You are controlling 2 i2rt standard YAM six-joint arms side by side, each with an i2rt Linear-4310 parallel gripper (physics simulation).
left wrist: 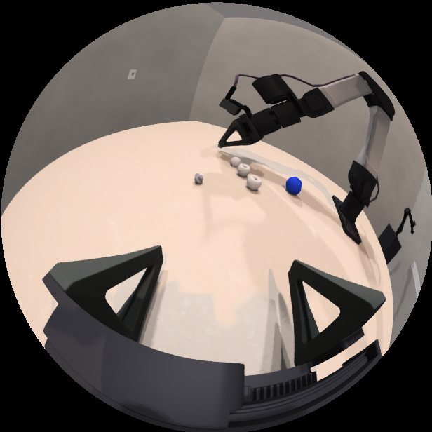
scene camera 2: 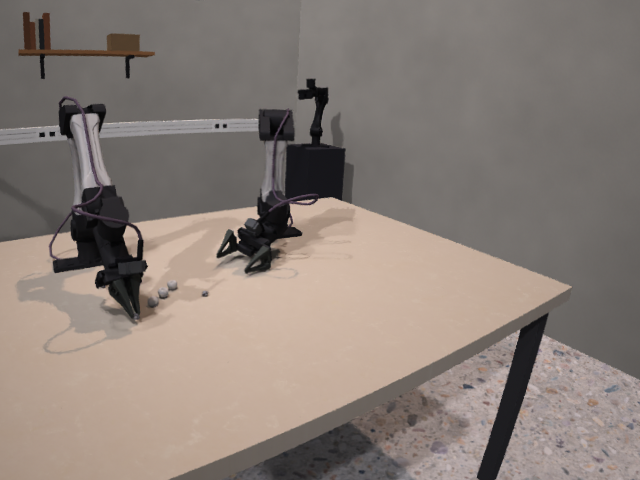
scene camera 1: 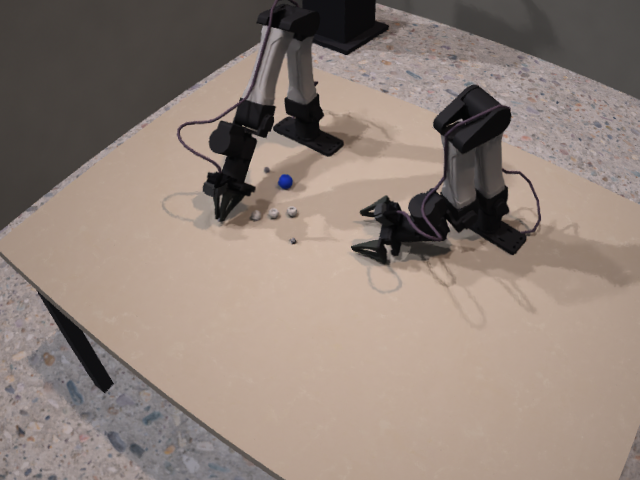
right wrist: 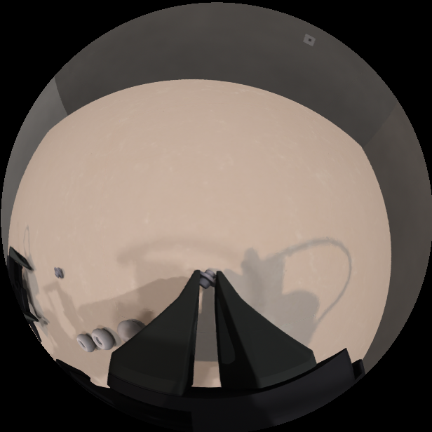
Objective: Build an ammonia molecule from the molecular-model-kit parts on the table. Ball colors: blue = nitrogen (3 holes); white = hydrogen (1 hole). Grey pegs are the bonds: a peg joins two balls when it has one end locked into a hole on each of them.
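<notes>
A blue ball (scene camera 1: 285, 181) (left wrist: 294, 185) lies on the table, apart from the white balls. Three white balls lie in a short row: one (scene camera 1: 255, 215) (scene camera 2: 153, 301) (right wrist: 131, 329) nearest my right gripper, a middle one (scene camera 1: 273, 213) (left wrist: 244, 170), and one (scene camera 1: 292, 211) (left wrist: 254, 182) at the other end. A loose grey peg (scene camera 1: 293, 240) (scene camera 2: 205, 293) (left wrist: 199, 178) (right wrist: 59, 273) lies in front of the row; another (scene camera 1: 266, 169) lies behind it. My right gripper (scene camera 1: 221, 219) (scene camera 2: 136, 316) is shut on a grey peg (right wrist: 206, 279), low over the table. My left gripper (scene camera 1: 357, 230) (scene camera 2: 232, 263) (left wrist: 228, 263) is open and empty, low at the right.
The table (scene camera 1: 361, 361) (scene camera 2: 310, 351) carries both arm bases, the right arm's behind the blue ball in scene camera 1. A black pedestal (scene camera 1: 341, 25) (scene camera 2: 315, 170) stands on the floor beyond the table. A wall shelf (scene camera 2: 87, 52) holds books and a box.
</notes>
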